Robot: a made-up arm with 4 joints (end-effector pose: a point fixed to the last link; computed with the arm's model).
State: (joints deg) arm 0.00 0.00 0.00 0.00
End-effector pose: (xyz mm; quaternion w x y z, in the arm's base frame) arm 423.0 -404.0 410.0 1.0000 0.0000 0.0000 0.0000
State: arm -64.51 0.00 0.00 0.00
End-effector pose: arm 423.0 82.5 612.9 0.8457 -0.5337 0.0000 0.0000
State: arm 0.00 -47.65 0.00 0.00
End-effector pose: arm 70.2 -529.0 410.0 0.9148 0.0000 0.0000 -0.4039
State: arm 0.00 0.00 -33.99 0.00
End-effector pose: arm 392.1 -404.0 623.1 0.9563 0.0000 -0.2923 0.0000
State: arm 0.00 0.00 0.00 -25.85
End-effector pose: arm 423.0 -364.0 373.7 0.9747 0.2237 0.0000 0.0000
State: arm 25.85 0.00 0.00 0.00
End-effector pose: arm 423.0 -487.4 205.4 0.9747 0.2237 0.0000 0.0000
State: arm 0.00 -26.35 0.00 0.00
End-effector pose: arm 240.4 -510.1 410.0 0.9737 0.0000 0.0000 -0.2279
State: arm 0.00 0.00 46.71 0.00
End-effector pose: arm 267.8 -404.0 162.6 0.9181 0.0000 0.3964 0.0000
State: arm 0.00 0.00 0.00 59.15
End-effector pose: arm 423.0 -415.0 528.6 0.8697 -0.4936 0.0000 0.0000
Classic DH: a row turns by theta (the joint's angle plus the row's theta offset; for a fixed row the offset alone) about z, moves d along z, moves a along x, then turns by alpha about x. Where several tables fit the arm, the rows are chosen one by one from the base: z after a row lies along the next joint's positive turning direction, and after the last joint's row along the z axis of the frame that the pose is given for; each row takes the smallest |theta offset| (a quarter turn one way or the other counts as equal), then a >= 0, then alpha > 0; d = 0 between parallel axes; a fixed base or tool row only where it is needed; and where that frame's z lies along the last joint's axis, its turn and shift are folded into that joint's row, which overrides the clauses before.
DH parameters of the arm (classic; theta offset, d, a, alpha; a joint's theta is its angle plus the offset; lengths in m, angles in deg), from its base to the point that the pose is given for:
base (fixed): 90 0.126 0 90
joint 1: 0 0.105 -0.067 -90
joint 2: 90 0.34 0.046 90
joint 3: 90 -0.238 0.013 90
joint 4: -90 -0.364 0.099 -90
tool (fixed): 90 -0.069 0 0

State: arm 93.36 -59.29 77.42 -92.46
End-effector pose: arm -61.0 39.7 18.0 0.3434 -0.6616 -0.5465 0.3817
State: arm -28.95 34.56 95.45 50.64
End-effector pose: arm 277.1 -344.1 285.8 0.3529 -0.5800 0.6563 0.3292
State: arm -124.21 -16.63 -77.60 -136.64
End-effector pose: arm 106.4 681.8 -106.3 0.7764 -0.0066 0.3163 0.5451
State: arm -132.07 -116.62 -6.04 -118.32
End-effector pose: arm -155.0 447.9 119.1 0.5155 -0.1073 -0.6784 0.5124
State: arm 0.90 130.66 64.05 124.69
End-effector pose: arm 133.7 264.3 201.4 0.2584 0.5392 0.5840 -0.5491
